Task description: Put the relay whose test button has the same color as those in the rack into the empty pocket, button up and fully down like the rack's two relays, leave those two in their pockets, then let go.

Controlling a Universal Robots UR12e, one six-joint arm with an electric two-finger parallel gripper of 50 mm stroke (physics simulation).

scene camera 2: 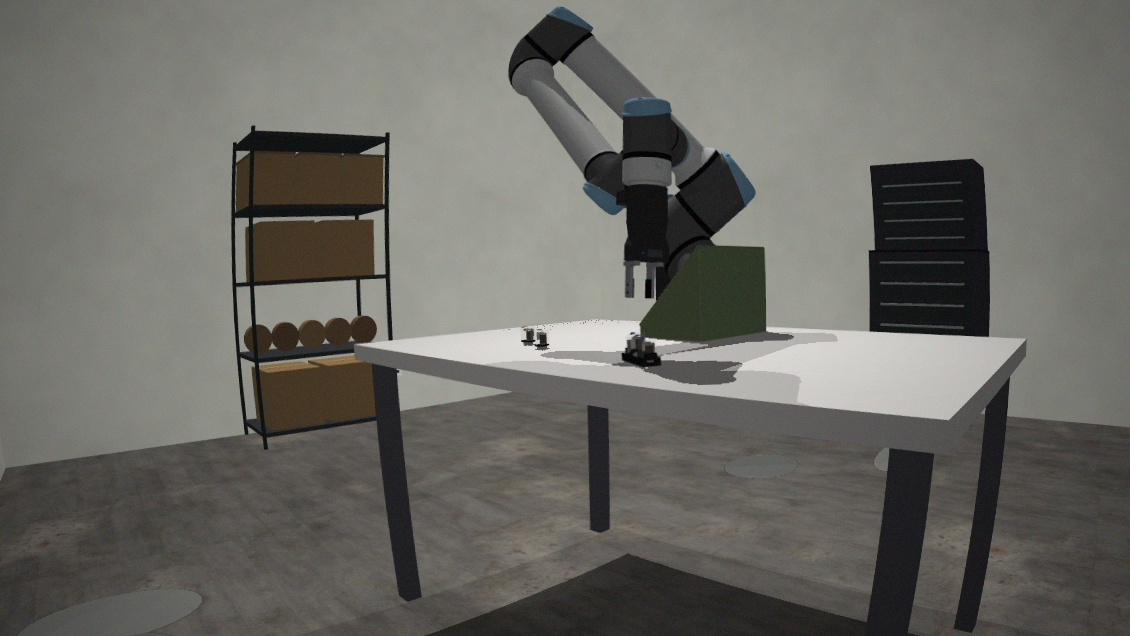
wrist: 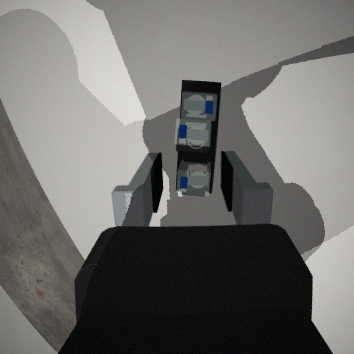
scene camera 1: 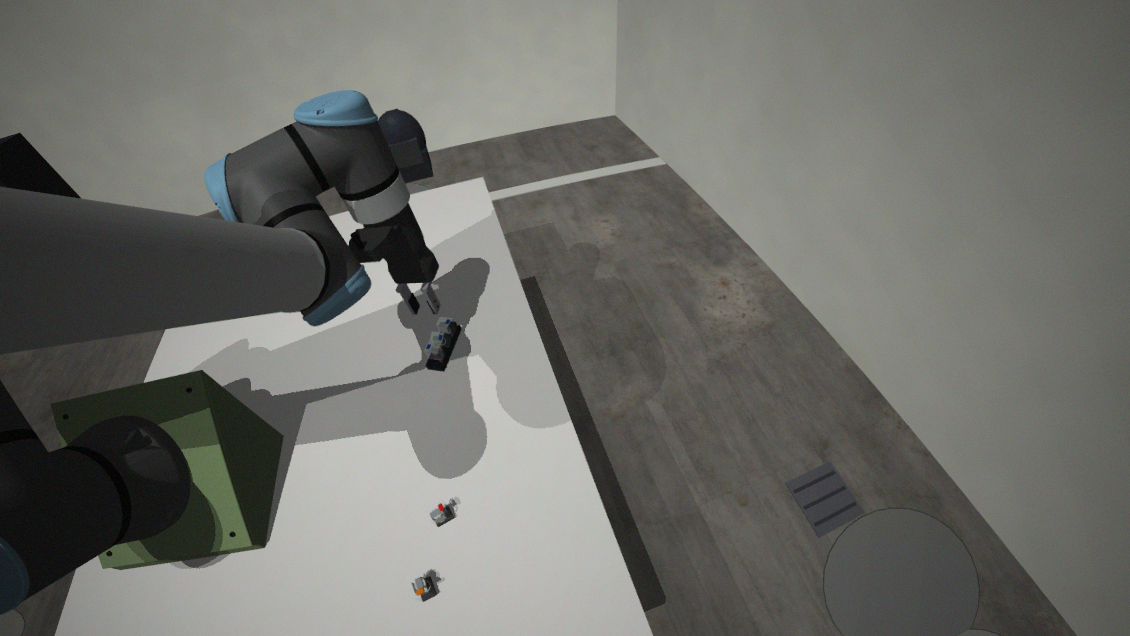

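Seen in the pictures: gripper, fingertip midpoint: (scene camera 2: 639, 298) (wrist: 191, 169) (scene camera 1: 426, 309); arm's base at its link origin: (scene camera 2: 708, 283) (scene camera 1: 135, 475).
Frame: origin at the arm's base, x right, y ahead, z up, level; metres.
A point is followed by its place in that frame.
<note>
The black rack (scene camera 1: 437, 365) @(x -0.211, y 0.454, z -0.111 m) (scene camera 2: 640, 361) @(x -0.298, y 0.492, z -0.121 m) (wrist: 201, 85) @(x -0.218, y 0.446, z -0.107 m) stands on the table. In the wrist view three relays with blue buttons are in it: the top relay (wrist: 196, 105) @(x -0.232, y 0.454, z -0.082 m), the middle relay (wrist: 198, 134) @(x -0.254, y 0.458, z -0.077 m) and the bottom relay (wrist: 198, 177) @(x -0.290, y 0.467, z -0.083 m). Their buttons face up. The middle relay sits close to the top one and reaches slightly past the rack's left edge; whether it is level and fully down is unclear. My gripper (scene camera 1: 423, 308) @(x -0.262, y 0.461, z -0.011 m) (scene camera 2: 638, 293) @(x -0.262, y 0.461, z -0.011 m) (wrist: 191, 169) @(x -0.262, y 0.461, z -0.011 m) is open and empty, above the rack. Loose relays with a red button (scene camera 1: 443, 512) @(x 0.072, y 0.478, z -0.087 m) and an orange button (scene camera 1: 425, 586) @(x 0.169, y 0.452, z -0.087 m) lie apart from it.
The green arm base (scene camera 1: 245, 466) @(x -0.020, y 0.158, z -0.048 m) (scene camera 2: 723, 292) @(x -0.108, y 0.062, z -0.019 m) stands on the white table (scene camera 1: 521, 545) @(x 0.124, y 0.581, z -0.129 m) (scene camera 2: 869, 371) @(x -0.662, y 0.297, z -0.129 m). A shelf unit (scene camera 2: 389, 237) with boxes and a dark drawer cabinet (scene camera 2: 928, 229) stand beyond the table.
</note>
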